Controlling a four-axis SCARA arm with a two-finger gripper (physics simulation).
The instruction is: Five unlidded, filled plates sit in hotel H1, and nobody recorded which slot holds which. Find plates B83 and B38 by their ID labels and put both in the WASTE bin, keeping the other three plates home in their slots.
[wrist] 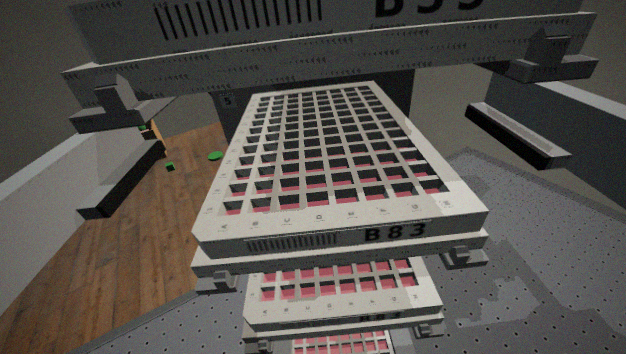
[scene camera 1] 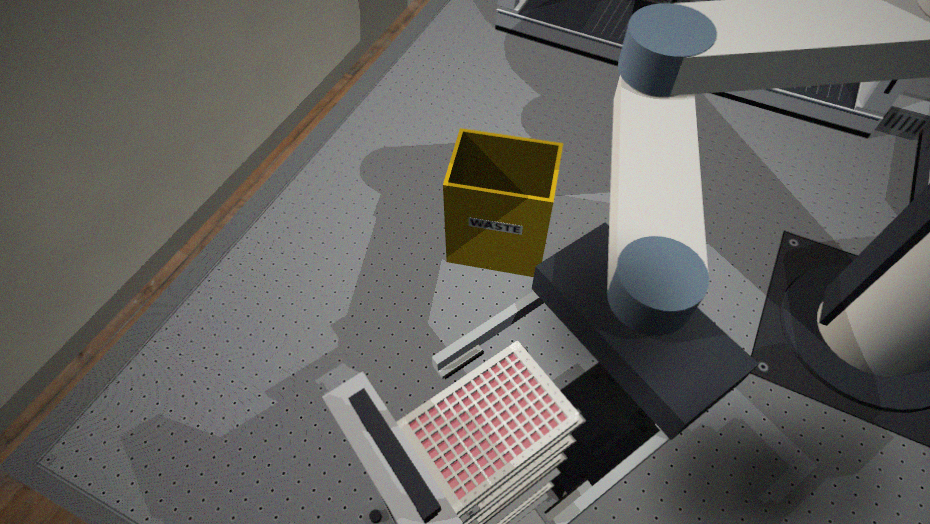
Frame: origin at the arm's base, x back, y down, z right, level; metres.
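Seen in the pictures: gripper, fingertip midpoint: (wrist: 312, 109) (scene camera 1: 490, 439); arm's base, origin of the base link: (scene camera 1: 862, 337).
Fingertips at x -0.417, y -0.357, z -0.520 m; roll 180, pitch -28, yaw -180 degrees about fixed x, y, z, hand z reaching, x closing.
Note:
Pixels of each thing's top centre, then the offset from my fingertips to it.
- Plate B83, middle of its top: (wrist: 319, 126) dx -0.003, dy +0.009, dz +0.000 m
- yellow WASTE bin, middle of its top: (scene camera 1: 504, 163) dx -0.171, dy +0.145, dz +0.422 m
Plate B83 (wrist: 395, 232) sits in hotel H1 (scene camera 1: 383, 449) (wrist: 225, 120) by the slot mark 5, its label facing the wrist camera. A plate (wrist: 345, 20) above it has a label cut off by the view's top edge, seemingly B33. A plate (wrist: 340, 312) below has a shadowed label ending in 83; its first letter is unclear. Another lower plate's label is out of view. No label reading B38 is legible. The top plate (scene camera 1: 488, 423) shows pink wells. My gripper (scene camera 1: 514, 434) (wrist: 312, 109) is open and empty, its fingers wide on either side of the stack. The yellow WASTE bin (scene camera 1: 497, 250) stands upright.
The hotel's upright frame is close to the fingers. Two dark-bedded units (scene camera 1: 556, 40) stand at the back. The robot's dark base plate (scene camera 1: 771, 325) is at the right. Wooden floor (wrist: 130, 240) and small green items (wrist: 215, 156) show beyond the table edge.

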